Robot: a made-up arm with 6 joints. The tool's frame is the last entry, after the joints.
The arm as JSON. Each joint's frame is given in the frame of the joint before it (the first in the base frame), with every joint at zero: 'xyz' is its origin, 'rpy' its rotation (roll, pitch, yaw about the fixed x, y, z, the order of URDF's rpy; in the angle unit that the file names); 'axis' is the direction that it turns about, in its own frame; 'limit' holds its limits. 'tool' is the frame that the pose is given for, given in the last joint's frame.
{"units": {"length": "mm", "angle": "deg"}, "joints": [
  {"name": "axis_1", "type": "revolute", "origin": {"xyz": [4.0, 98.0, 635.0], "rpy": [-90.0, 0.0, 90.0]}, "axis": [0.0, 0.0, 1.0], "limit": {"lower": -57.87, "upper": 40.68}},
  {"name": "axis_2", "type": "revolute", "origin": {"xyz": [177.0, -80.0, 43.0], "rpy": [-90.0, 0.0, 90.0]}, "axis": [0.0, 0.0, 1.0], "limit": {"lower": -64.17, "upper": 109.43}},
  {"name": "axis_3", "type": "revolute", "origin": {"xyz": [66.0, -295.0, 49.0], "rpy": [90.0, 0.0, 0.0]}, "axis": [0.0, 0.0, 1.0], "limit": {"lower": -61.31, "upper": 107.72}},
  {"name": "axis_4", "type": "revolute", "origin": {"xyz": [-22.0, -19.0, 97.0], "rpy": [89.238, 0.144, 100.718]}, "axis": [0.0, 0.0, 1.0], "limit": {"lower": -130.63, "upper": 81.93}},
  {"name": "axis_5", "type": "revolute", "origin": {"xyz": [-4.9, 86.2, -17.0], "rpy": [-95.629, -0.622, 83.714]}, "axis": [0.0, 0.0, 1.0], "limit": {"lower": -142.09, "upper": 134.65}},
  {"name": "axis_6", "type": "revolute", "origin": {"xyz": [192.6, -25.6, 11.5], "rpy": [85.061, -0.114, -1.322]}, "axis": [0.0, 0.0, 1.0], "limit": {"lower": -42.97, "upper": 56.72}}
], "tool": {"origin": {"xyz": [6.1, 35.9, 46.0], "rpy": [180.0, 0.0, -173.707]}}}
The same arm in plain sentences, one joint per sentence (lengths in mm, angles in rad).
The arm has six revolute joints in a row. What follows holds with every joint at zero, and every direction is one of the base frame's.
Joint 1 is mounted 4 mm along +x and 98 mm along +y and 635 mm along +z from the base frame's origin and rotates about -x, from -1.01 to 0.71 rad.
Joint 2 is mounted 43 mm along -x and 177 mm along +y and 80 mm along +z from joint 1 and rotates about -y, from -1.12 to 1.9099 rad.
Joint 3 is mounted 295 mm along -x and 49 mm along -y and 66 mm along -z from joint 2 and rotates about -x, from -1.0701 to 1.8801 rad.
Joint 4 is mounted 97 mm along -x and 19 mm along +y and 22 mm along +z from joint 3 and rotates about the direction (-0.013299, -0.185993, -0.982461), from -2.2799 to 1.4299 rad.
Joint 5 is mounted 86 mm along -x and 8 mm along +y and 17 mm along +z from joint 4 and rotates about the direction (-0.111196, 0.990062, -0.086097), from -2.4799 to 2.3501 rad.
Joint 6 is mounted 193 mm along -x and 12 mm along -y and 22 mm along -z from joint 5 and rotates about -z, from -0.75 to 0.99 rad.
The tool frame, which is the frame that the pose is given for, is mounted 10 mm along -x and 35 mm along +y and 46 mm along -z from joint 6; its axes are the base frame's turned by roll 0, pitch 0 and yaw 0 rad (as in URDF: about the fixed x, then y, then z).

